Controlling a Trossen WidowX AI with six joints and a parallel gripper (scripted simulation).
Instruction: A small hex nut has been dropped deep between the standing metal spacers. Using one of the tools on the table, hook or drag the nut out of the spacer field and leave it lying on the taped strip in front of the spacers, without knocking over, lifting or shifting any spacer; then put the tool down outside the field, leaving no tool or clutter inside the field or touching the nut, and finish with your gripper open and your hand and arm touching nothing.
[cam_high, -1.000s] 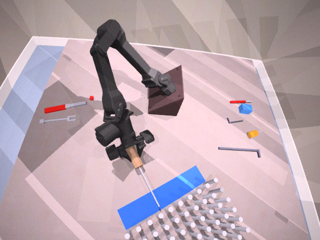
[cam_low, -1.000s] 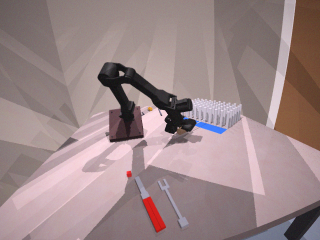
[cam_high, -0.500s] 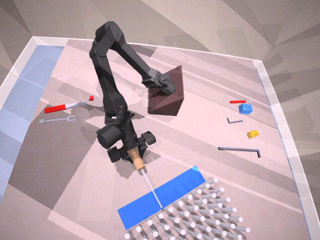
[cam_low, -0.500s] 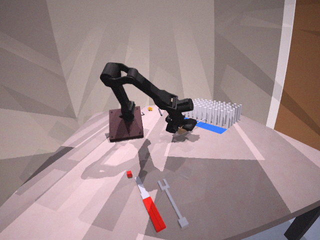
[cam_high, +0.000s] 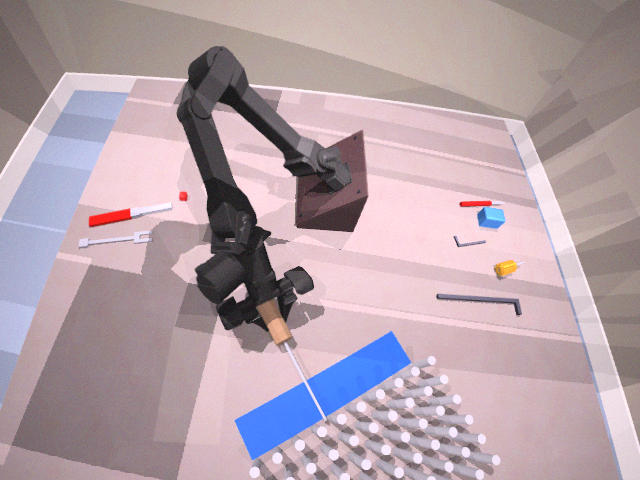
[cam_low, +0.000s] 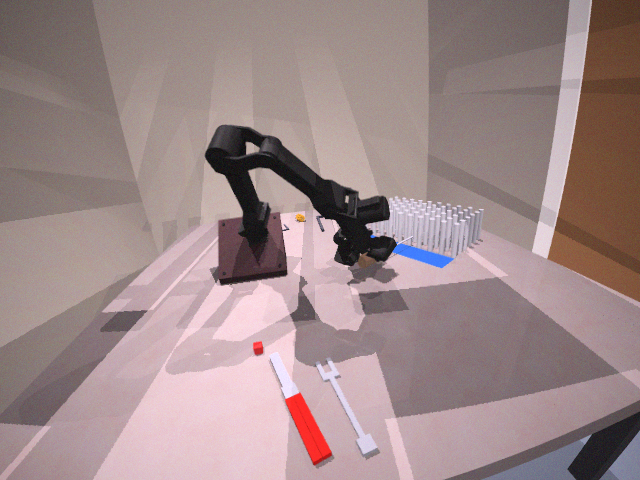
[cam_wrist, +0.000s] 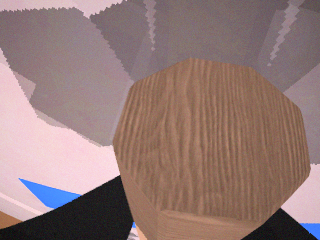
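Right now the blue taped strip is 14 cm ahead of my gripper tip, 10 cm to the left of it and 3 cm below it. Round my gripper tip: white fork tool (37 cm to the right, 23 cm behind, 3 cm below); short hex key (51 cm to the left, 19 cm behind, 3 cm below); red cube (35 cm behind, 22 cm to the right, 2 cm below).
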